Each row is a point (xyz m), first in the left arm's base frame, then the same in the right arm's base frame.
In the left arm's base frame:
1: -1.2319 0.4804 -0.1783
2: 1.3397 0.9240 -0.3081
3: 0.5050 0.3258 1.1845
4: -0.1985 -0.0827 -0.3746
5: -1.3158 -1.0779 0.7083
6: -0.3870 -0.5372 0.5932
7: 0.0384 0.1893 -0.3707
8: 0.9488 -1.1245 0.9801
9: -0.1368 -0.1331 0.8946
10: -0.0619 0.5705 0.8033
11: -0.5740 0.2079 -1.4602
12: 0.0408 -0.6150 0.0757
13: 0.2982 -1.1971 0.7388
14: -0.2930 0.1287 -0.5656
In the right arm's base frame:
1: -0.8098 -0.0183 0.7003
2: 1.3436 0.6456 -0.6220
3: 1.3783 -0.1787 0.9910
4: -0.0047 -0.4702 -0.0555
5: -0.4134 -1.6660 1.2915
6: 0.3241 -1.0418 0.8070
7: 0.1979 -0.1818 -0.1323
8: 1.6833 -1.5567 0.3993
9: 0.6850 -0.6540 0.9970
10: 0.6928 0.0591 0.9771
11: -0.8780 -0.0941 -0.7626
12: 0.4364 -1.0272 0.1407
13: 1.0006 -1.6554 0.5038
14: -0.1855 -0.2476 -0.1441

